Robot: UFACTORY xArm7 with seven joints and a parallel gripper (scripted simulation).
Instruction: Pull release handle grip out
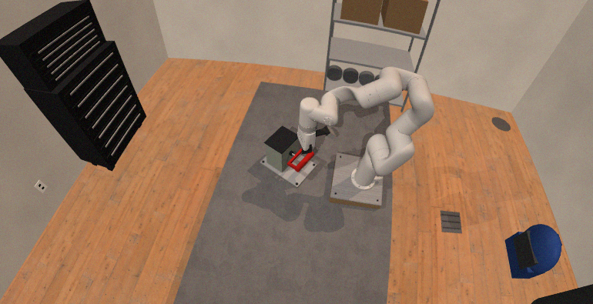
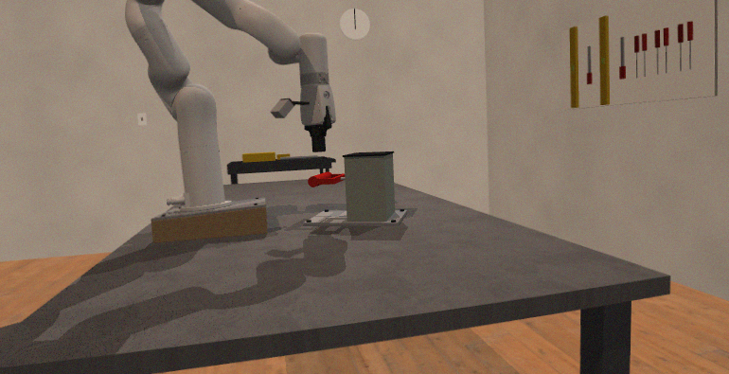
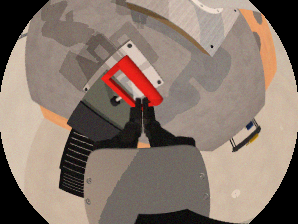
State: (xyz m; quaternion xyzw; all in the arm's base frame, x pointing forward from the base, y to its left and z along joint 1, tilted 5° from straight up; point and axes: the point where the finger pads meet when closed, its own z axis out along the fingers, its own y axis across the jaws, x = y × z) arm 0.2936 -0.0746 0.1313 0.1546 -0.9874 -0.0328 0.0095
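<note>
Right now the baseplate is 8 cm ahead of my hand, 6 cm to the right of it and 19 cm below it.
</note>
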